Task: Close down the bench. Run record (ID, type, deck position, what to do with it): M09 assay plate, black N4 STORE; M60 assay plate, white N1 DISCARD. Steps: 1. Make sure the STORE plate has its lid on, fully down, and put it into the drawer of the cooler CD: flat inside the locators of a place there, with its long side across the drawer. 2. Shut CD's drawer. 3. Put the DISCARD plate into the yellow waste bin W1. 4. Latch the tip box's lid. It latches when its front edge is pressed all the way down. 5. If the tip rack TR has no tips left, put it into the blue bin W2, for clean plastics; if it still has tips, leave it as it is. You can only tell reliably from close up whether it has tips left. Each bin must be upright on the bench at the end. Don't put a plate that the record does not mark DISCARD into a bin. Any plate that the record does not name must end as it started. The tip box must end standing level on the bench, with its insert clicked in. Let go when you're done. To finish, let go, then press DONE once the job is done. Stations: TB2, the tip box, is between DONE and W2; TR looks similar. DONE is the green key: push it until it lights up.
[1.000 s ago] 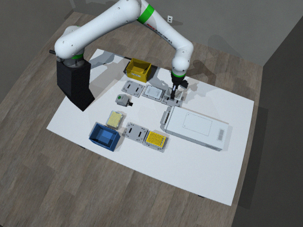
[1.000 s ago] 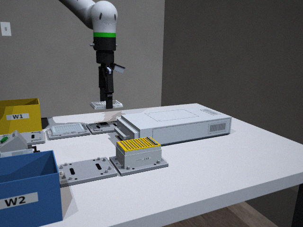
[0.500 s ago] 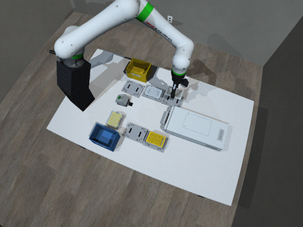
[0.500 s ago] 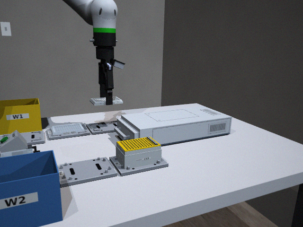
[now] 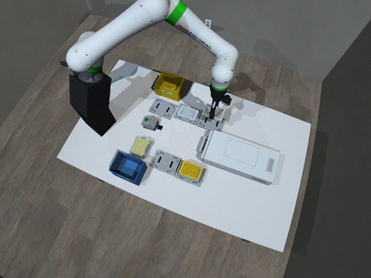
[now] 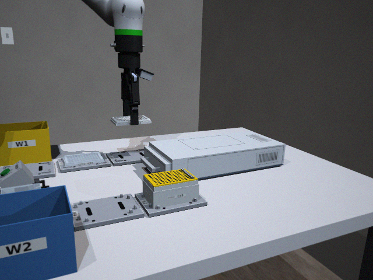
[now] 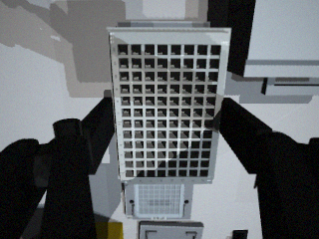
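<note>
Right now the yellow bin W1 is 350 mm behind my hand, 170 mm to the left of it and 130 mm below it. From my hand the other things lie so: cooler drawer 200 mm to the right, 130 mm below, 130 mm ahead; white plate 20 mm below; black plate 190 mm to the right, 140 mm below, 100 mm ahead.
</note>
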